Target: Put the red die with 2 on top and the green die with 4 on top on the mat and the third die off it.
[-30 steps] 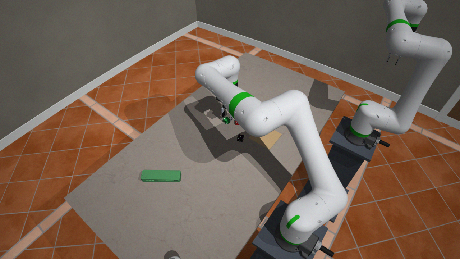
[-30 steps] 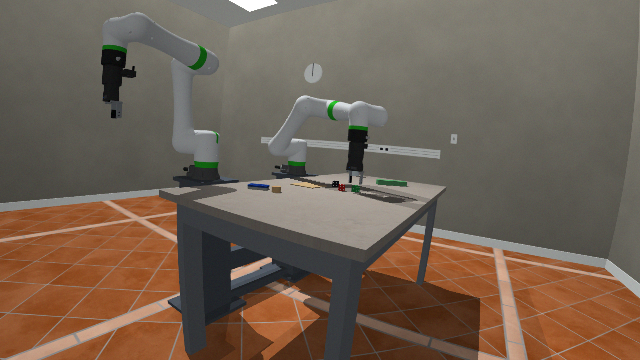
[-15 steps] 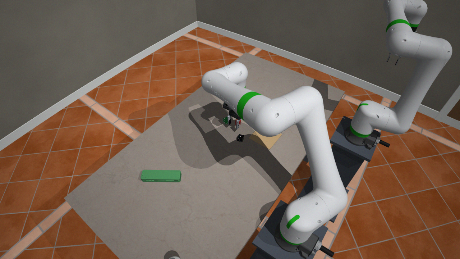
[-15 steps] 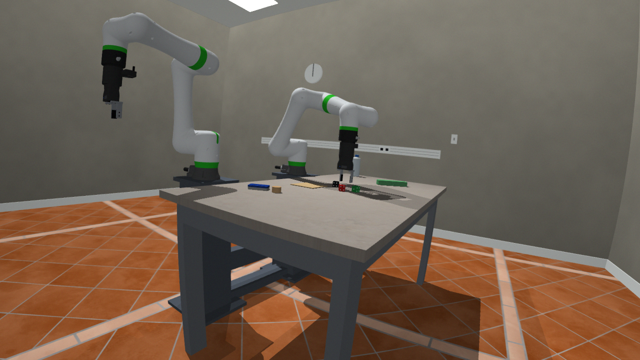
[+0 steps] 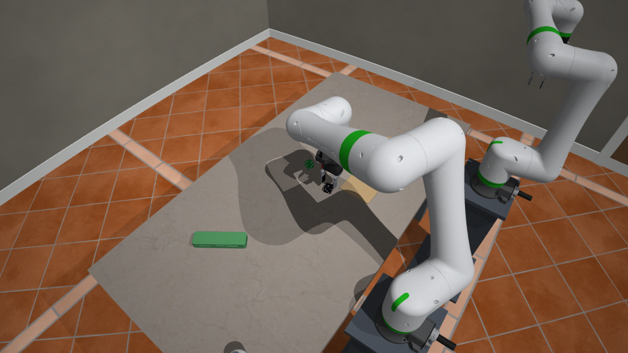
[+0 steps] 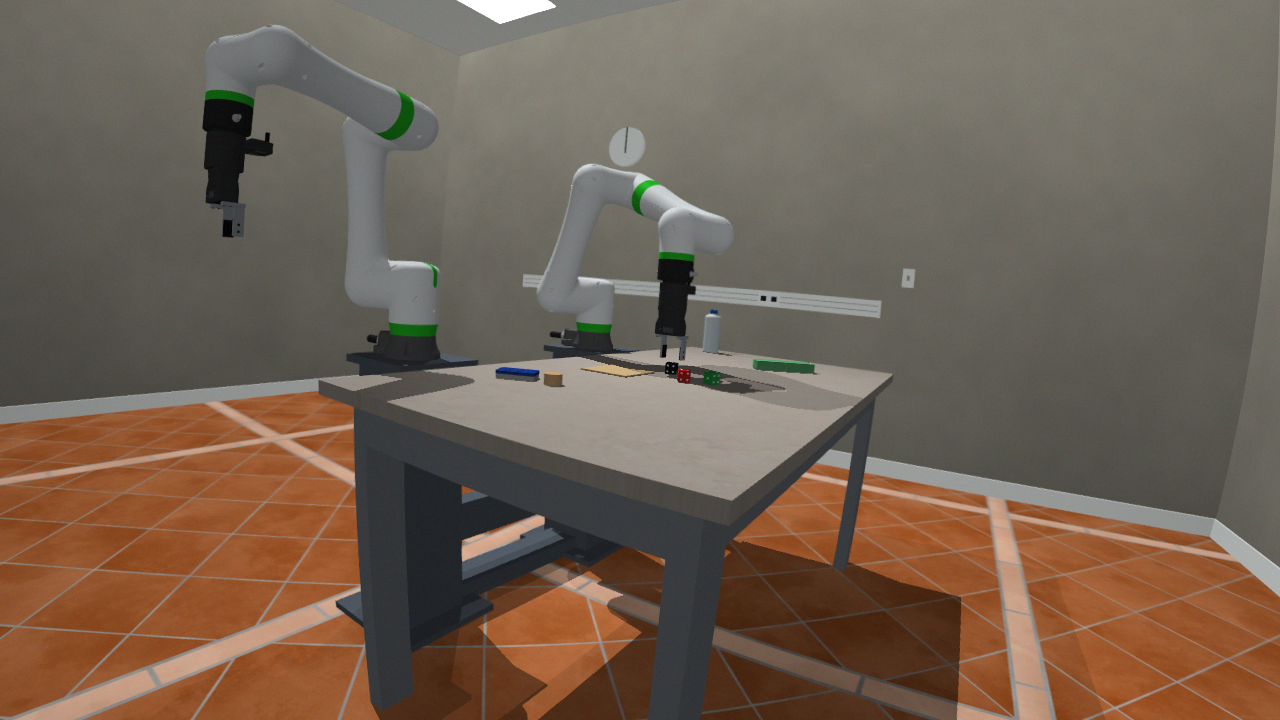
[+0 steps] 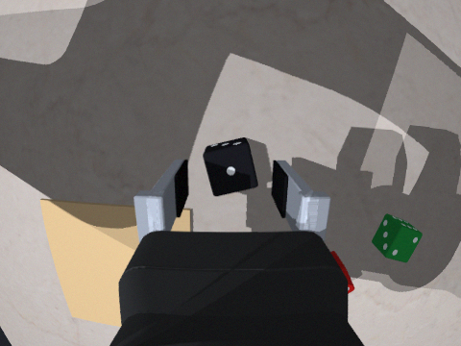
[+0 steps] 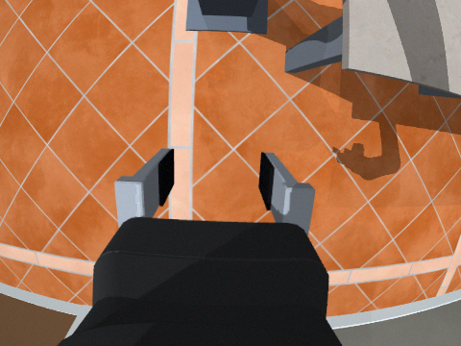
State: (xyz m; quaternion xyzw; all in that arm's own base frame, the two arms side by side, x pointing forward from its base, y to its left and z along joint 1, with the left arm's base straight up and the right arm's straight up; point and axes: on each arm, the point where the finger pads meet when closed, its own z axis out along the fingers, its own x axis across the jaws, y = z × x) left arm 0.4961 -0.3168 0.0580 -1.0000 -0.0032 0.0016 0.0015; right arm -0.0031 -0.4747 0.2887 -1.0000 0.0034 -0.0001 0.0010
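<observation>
Now: left hand 4 cm above the black die. From my left hand the other things lie so: tan mat: 11 cm to the right, 9 cm behind, 6 cm below; red die: 9 cm to the right, 9 cm ahead, 4 cm below; green die: 15 cm ahead, 5 cm to the right, 4 cm below.
</observation>
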